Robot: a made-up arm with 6 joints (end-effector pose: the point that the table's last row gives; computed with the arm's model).
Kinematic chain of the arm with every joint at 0, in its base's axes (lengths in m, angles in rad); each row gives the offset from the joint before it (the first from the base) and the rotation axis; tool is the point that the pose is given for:
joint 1: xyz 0 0 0.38 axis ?
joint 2: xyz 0.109 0 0 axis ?
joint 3: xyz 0 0 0.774 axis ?
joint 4: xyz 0 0 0.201 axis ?
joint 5: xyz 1.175 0 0 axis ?
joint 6: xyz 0.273 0 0 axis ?
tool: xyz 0 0 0
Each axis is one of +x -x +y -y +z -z.
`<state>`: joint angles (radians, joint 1 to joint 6).
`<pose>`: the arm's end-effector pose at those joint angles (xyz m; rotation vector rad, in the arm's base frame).
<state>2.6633 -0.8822 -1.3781 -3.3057 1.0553 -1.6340</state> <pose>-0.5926 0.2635 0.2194 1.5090 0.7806 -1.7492</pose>
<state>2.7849 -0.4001 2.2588 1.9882 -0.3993 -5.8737</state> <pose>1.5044 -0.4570 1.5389 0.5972 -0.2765 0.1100</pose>
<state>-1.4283 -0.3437 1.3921 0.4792 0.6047 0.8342</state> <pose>-0.0308 0.7187 2.4337 2.2187 1.0520 1.5705</pose>
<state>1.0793 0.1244 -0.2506 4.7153 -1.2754 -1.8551</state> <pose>0.4520 1.3978 0.8749 -1.1140 -2.6239 0.9398</pose>
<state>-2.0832 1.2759 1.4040 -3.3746 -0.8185 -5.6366</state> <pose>-1.0940 -1.8509 1.1706 0.7034 -2.0901 0.1422</pose>
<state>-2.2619 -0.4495 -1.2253 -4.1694 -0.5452 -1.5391</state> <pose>-0.7117 -0.6702 0.2865 0.2982 1.1970 -2.3293</pose>
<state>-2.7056 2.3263 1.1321 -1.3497 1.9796 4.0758</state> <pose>-1.2840 -0.3286 -1.0483 -1.6293 -2.3461 -0.9972</pose>
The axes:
joint 1: +z
joint 2: +y
joint 3: -y
joint 4: -x
joint 5: -y
joint 6: -x

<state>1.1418 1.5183 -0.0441 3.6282 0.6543 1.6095</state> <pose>0.4649 0.8296 -0.9705 -0.5775 1.4998 -0.4342</pose>
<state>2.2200 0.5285 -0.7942 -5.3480 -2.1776 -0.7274</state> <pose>-0.3492 0.7586 0.0769 -2.1692 -0.1460 -0.5457</pose>
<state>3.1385 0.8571 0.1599 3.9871 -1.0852 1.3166</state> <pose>-1.9250 -0.1747 0.3273 0.3761 -1.4372 -1.9637</pose>
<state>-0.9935 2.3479 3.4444 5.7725 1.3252 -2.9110</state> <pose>0.3519 -0.7774 1.1389 0.7099 -0.7977 2.4273</pose>
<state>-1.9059 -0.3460 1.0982 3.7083 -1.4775 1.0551</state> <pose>0.2788 0.3570 2.3533 -0.8803 -0.4969 0.5042</pose>
